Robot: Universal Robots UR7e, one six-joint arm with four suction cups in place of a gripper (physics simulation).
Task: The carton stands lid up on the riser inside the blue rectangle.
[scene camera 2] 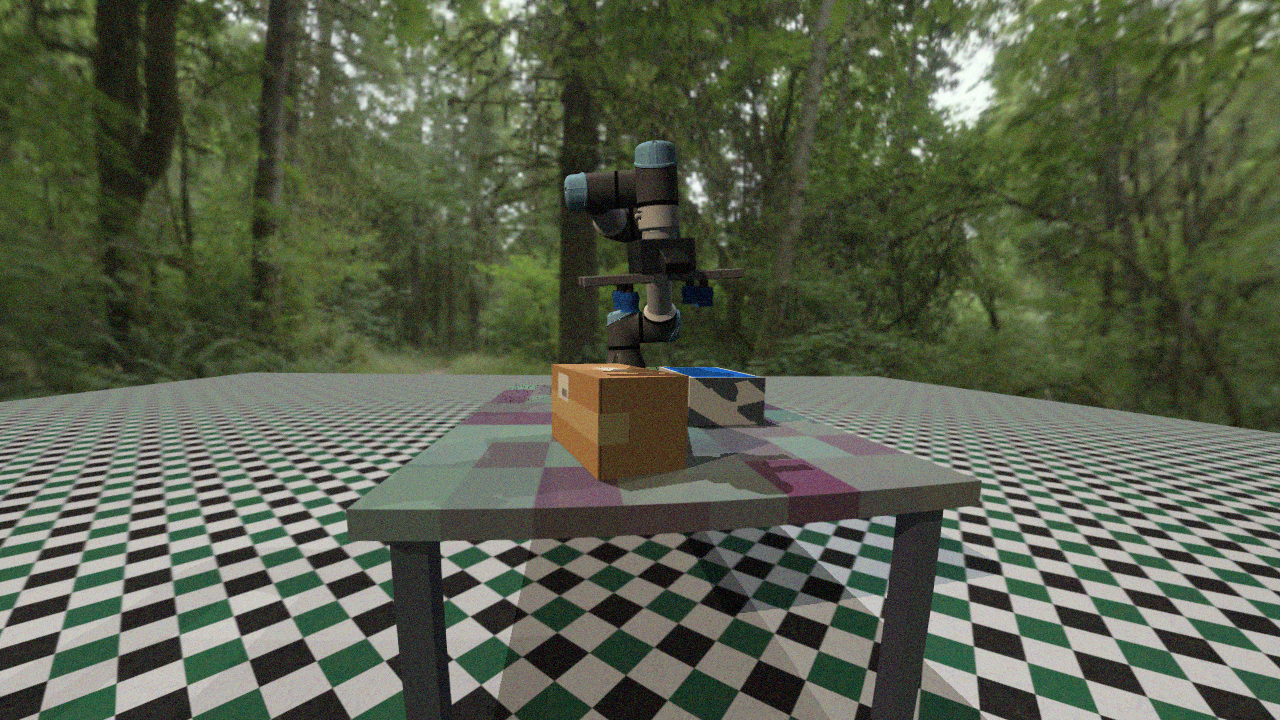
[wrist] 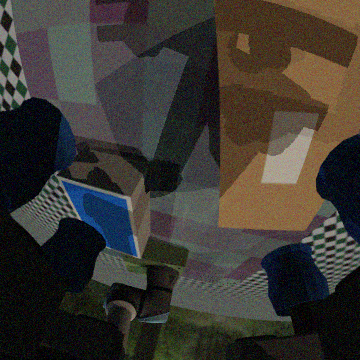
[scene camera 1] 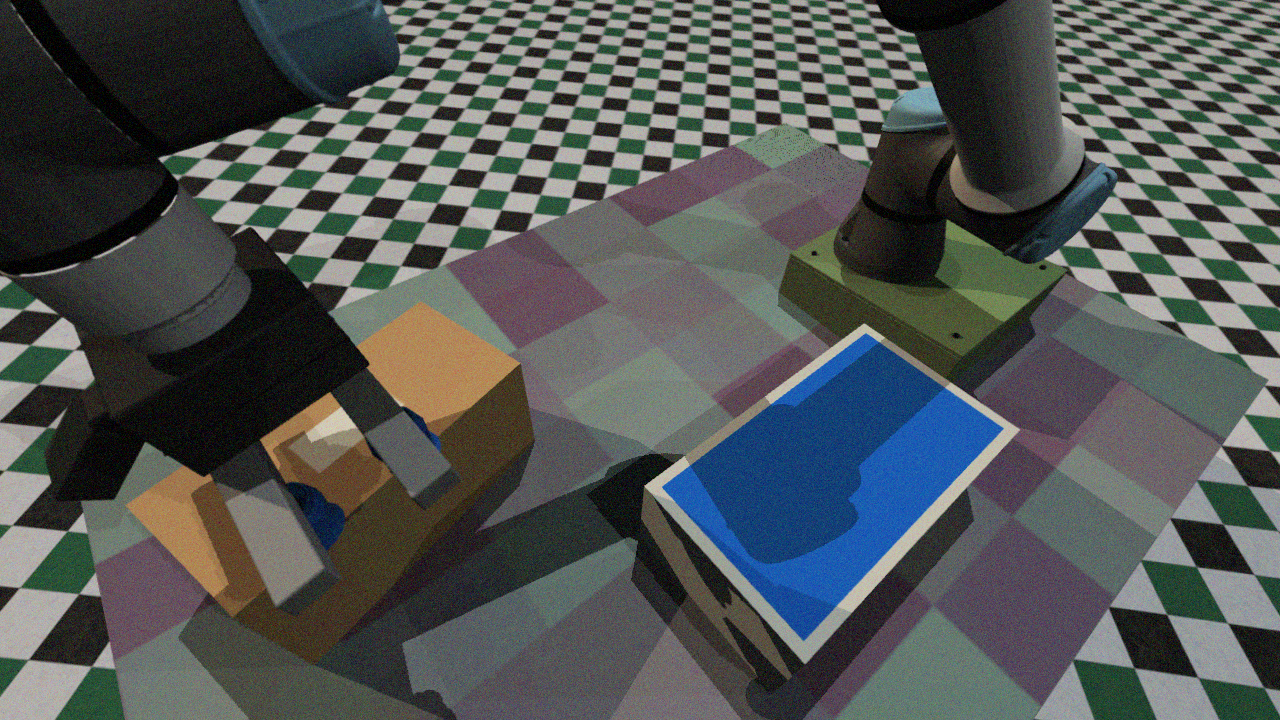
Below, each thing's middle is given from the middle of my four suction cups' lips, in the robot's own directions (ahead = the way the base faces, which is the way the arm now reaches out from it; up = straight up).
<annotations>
Now: suction cup 30 mm past the brown carton [scene camera 1: 470, 394], 90 mm to the left of it and 210 mm above it. From my suction cup the other things lie so: riser [scene camera 1: 778, 526]: 360 mm behind, 270 mm to the left, 230 mm below.
</annotations>
